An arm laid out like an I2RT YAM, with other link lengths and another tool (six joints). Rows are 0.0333 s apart.
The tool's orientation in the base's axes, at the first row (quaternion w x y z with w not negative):
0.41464 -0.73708 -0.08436 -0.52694
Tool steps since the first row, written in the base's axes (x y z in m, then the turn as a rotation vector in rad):
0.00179 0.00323 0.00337 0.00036 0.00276 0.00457
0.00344 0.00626 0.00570 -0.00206 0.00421 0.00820
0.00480 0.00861 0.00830 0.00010 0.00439 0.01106
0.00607 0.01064 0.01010 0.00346 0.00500 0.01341
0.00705 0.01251 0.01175 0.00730 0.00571 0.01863
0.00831 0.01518 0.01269 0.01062 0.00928 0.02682
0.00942 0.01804 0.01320 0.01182 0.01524 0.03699
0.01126 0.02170 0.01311 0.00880 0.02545 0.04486
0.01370 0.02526 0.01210 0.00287 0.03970 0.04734
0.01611 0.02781 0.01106 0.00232 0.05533 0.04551
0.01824 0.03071 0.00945 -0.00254 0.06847 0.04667
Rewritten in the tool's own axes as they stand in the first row. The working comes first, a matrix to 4 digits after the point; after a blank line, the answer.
The tool's axes in the first row as the columns of a matrix, in the base's axes (used below as rounded here):
0.4304 0.5613 0.7068
-0.3126 -0.6419 0.7002
0.8468 -0.5223 -0.1008

0.00261 -0.00283 0.00319 0.00316 -0.00396 0.00173
0.00435 -0.00506 0.00624 0.00474 -0.00814 0.00067
0.00640 -0.00717 0.00858 0.00804 -0.00854 0.00203
0.00784 -0.00870 0.01072 0.01128 -0.00827 0.00459
0.00907 -0.01021 0.01256 0.01713 -0.00930 0.00728
0.00958 -0.01171 0.01522 0.02438 -0.01400 0.01130
0.00959 -0.01319 0.01796 0.03165 -0.02247 0.01530
0.00916 -0.01446 0.02183 0.03382 -0.03483 0.01952
0.00825 -0.01484 0.02615 0.02891 -0.04860 0.02505
0.00761 -0.01459 0.02974 0.02224 -0.05798 0.03579
0.00625 -0.01441 0.03344 0.01702 -0.06975 0.04144

